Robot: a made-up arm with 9 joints. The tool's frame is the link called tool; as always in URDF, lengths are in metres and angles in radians. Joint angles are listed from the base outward.
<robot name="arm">
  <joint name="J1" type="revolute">
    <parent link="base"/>
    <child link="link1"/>
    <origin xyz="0 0 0.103" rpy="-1.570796 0 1.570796"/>
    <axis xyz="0 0 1"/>
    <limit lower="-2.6" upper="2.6"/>
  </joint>
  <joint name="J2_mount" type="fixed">
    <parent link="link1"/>
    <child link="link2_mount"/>
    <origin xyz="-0.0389 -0.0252 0.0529" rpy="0 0 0"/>
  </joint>
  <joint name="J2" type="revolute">
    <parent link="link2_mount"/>
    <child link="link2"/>
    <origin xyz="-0.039 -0.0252 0.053" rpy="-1.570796 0 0"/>
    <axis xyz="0 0 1"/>
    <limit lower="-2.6" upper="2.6"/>
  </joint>
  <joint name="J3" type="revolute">
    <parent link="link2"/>
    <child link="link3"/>
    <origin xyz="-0.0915 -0.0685 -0.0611" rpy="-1.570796 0 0"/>
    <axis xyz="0 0 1"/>
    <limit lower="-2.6" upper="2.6"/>
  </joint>
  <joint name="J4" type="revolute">
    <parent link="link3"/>
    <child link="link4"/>
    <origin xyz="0.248 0.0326 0.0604" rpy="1.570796 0 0"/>
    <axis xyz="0 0 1"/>
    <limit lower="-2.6" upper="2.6"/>
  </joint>
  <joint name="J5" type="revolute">
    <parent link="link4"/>
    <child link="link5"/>
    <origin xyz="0.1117 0.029 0.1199" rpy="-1.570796 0 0"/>
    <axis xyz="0 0 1"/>
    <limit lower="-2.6" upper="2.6"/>
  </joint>
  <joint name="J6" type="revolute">
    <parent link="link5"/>
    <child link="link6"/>
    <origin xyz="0.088 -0.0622 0.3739" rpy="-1.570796 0 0"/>
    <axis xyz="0 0 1"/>
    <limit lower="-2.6" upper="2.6"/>
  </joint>
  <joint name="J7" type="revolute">
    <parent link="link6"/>
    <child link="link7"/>
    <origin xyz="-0.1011 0.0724 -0.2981" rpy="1.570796 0 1.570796"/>
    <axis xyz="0 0 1"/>
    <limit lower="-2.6" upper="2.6"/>
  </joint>
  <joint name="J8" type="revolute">
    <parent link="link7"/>
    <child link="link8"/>
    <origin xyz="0.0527 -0.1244 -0.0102" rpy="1.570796 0 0"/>
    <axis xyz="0 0 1"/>
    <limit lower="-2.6" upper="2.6"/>
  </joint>
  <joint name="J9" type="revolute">
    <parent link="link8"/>
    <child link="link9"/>
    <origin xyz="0.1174 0.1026 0.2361" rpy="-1.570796 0 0"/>
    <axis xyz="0 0 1"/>
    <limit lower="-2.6" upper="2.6"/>
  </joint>
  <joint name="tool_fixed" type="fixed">
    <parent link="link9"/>
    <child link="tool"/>
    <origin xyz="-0.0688 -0.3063 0.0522" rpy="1.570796 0 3.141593"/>
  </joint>
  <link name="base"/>
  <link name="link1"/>
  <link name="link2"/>
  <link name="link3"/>
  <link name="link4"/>
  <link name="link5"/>
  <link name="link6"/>
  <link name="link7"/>
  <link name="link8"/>
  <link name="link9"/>
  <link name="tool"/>
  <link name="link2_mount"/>
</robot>
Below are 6 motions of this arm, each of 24 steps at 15 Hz.
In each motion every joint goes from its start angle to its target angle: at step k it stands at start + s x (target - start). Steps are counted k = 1, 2, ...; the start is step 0. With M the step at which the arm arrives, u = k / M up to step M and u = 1 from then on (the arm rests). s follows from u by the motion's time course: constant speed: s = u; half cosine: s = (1 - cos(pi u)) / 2; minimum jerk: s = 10 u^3 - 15 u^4 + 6 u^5.
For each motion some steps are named. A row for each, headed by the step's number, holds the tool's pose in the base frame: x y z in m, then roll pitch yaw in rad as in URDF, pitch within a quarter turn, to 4 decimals.
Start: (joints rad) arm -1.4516 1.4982 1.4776 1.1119 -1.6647 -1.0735 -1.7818 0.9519 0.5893
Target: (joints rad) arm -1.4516 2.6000 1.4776 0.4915 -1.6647 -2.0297 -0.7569 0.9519 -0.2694
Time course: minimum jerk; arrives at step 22
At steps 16, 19, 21, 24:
16: -0.2990 0.2469 0.4327 3.0801 -0.2333 -1.1118
19: -0.1940 0.2736 0.4112 2.8046 -0.1130 -1.0274
21: -0.1770 0.2790 0.4035 2.7562 -0.0900 -1.0165
24: -0.1763 0.2792 0.4031 2.7540 -0.0890 -1.0161

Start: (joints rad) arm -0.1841 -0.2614 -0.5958 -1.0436 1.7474 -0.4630 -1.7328 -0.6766 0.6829
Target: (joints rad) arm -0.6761 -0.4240 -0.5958 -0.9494 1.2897 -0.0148 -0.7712 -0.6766 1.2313
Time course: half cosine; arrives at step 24
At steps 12, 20, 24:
12: -0.8650 0.9351 -0.5078 0.6630 -0.0965 1.1591
20: -0.9699 0.7869 -0.5250 0.4796 -0.1220 1.7821
24: -0.9628 0.7604 -0.5408 0.4292 -0.0995 1.8717

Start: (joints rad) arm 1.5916 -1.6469 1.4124 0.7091 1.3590 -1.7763 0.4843 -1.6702 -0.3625
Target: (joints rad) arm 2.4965 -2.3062 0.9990 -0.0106 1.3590 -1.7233 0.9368 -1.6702 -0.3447
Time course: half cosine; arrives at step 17
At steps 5, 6, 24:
5: -0.0077 0.8491 -0.9578 -0.0532 0.3541 -1.7016
6: -0.0683 0.8289 -0.9856 -0.0925 0.3334 -1.7322
24: -0.3953 0.6197 -1.0918 -0.2856 0.0234 -2.2764

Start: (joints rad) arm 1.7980 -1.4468 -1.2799 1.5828 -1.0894 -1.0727 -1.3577 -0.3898 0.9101
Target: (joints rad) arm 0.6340 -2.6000 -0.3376 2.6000 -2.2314 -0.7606 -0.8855 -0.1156 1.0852
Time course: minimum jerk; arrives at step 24
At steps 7, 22, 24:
7: 0.1820 0.2481 1.0932 2.9430 -0.0003 1.9838
22: 0.2191 -0.6162 1.0645 -2.8436 -0.6644 0.6663
24: 0.2204 -0.6164 1.0647 -2.8414 -0.6627 0.6615

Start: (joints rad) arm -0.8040 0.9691 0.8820 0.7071 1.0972 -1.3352 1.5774 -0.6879 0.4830
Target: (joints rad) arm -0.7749 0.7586 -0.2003 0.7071 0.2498 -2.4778 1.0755 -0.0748 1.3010
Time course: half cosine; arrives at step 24
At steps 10, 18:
10: 0.5751 -0.9668 0.2015 -2.2236 0.2764 -0.3440
18: 0.8474 -0.6293 -0.3906 -2.1366 0.7664 0.0280

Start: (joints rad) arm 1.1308 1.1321 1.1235 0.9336 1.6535 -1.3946 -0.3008 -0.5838 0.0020
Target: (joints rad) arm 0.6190 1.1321 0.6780 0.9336 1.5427 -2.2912 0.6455 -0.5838 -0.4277
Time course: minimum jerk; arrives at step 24
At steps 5, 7, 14, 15, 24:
5: 0.4232 0.1545 1.4076 2.3931 0.3582 -1.0672
7: 0.4084 0.0935 1.4193 2.4490 0.4183 -1.0119
14: 0.3222 -0.3688 1.3846 2.9943 0.7319 -0.5698
15: 0.3102 -0.4443 1.3585 3.1094 0.7619 -0.4824
24: 0.2621 -0.7292 1.1961 -2.6597 0.8061 -0.1053

